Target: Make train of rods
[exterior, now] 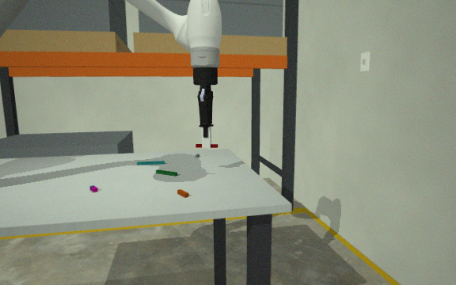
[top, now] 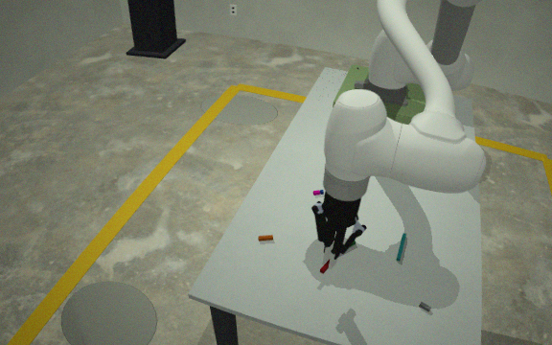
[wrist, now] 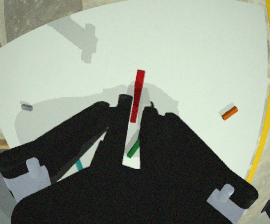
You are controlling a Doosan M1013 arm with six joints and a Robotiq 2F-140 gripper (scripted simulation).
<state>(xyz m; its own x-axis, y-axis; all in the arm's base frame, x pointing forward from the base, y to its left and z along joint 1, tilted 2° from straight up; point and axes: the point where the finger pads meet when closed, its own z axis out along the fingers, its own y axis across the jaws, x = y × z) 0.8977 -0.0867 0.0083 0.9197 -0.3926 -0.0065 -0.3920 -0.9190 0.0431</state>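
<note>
My gripper is now 330 mm past the magenta rod, 110 mm above it and 90 mm to the left of it. Round my hand: orange rod (190 mm to the right, 110 mm below, 100 mm behind); green rod (130 mm behind, 110 mm below, 30 mm to the left); red rod (30 mm below).
</note>
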